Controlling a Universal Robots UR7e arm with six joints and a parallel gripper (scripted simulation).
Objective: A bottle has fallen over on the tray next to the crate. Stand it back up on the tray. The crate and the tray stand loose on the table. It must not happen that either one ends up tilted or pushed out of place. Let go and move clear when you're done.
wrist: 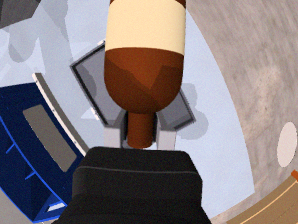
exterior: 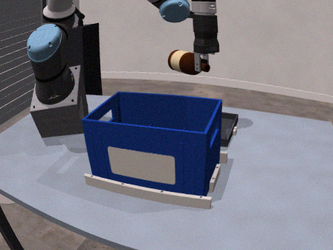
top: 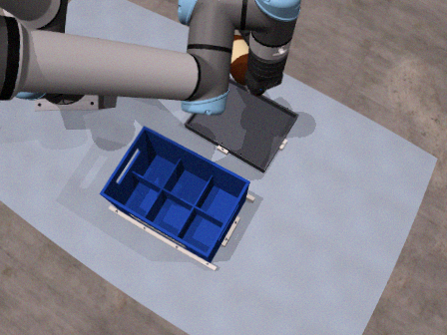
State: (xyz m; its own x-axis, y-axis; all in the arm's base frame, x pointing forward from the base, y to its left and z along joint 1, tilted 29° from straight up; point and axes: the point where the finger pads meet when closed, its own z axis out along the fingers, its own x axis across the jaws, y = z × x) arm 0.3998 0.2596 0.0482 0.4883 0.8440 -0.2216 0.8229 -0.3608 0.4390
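Right now the bottle is 4 cm behind my hand, 3 cm to the left of it and 1 cm below it. From my hand the other things lie so: dark tray 2 cm behind, 1 cm to the right, 19 cm below; then blue crate 2 cm behind, 30 cm to the right, 12 cm below.
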